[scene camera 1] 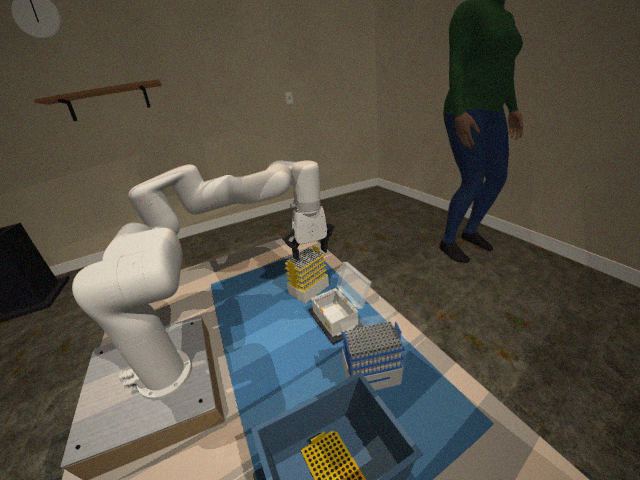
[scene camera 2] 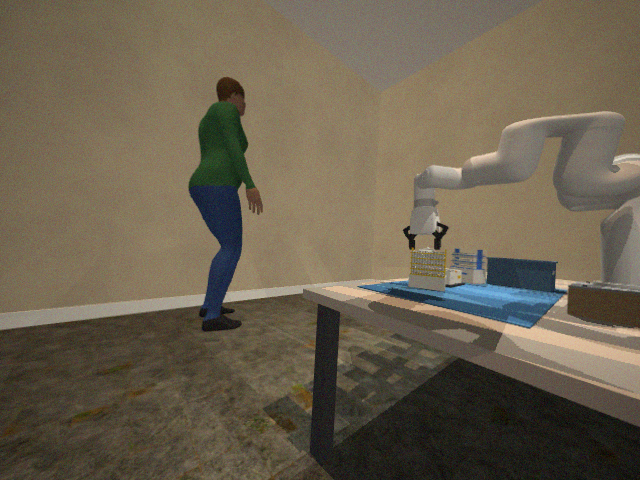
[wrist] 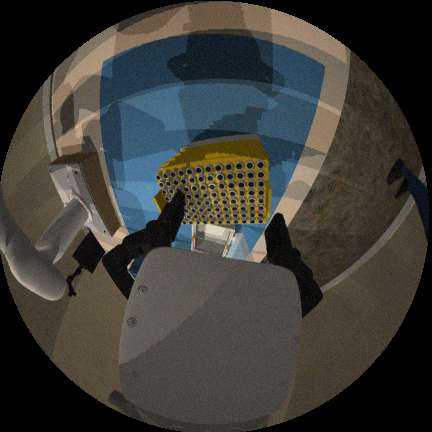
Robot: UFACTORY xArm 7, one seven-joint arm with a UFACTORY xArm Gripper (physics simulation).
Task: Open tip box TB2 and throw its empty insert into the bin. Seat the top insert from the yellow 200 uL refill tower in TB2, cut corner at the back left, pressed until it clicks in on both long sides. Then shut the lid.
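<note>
The yellow refill tower (scene camera 1: 307, 273) (scene camera 2: 428, 264) (wrist: 220, 190) stands upright on a pale base, its top insert full of tips. My gripper (scene camera 1: 310, 252) (scene camera 2: 424, 248) (wrist: 228, 212) is open and empty, pointing down close above the tower's top. In the wrist view the left finger overlaps the tower's top, and the right finger shows beside its right edge. The tip box (scene camera 1: 336, 315) (scene camera 2: 453, 276) (wrist: 212, 240) is open with no insert in it; its clear lid (scene camera 1: 353, 284) (wrist: 239, 247) is tipped back. An empty yellow insert (scene camera 1: 332, 457) lies in the bin (scene camera 1: 310, 408) (scene camera 2: 522, 273).
A blue refill tower (scene camera 1: 373, 351) (scene camera 2: 468, 263) stands between the tip box and the bin. The tip box sits on a dark base on the blue mat (scene camera 1: 268, 330). A person (scene camera 1: 478, 129) (scene camera 2: 222, 206) stands beyond the table's edge.
</note>
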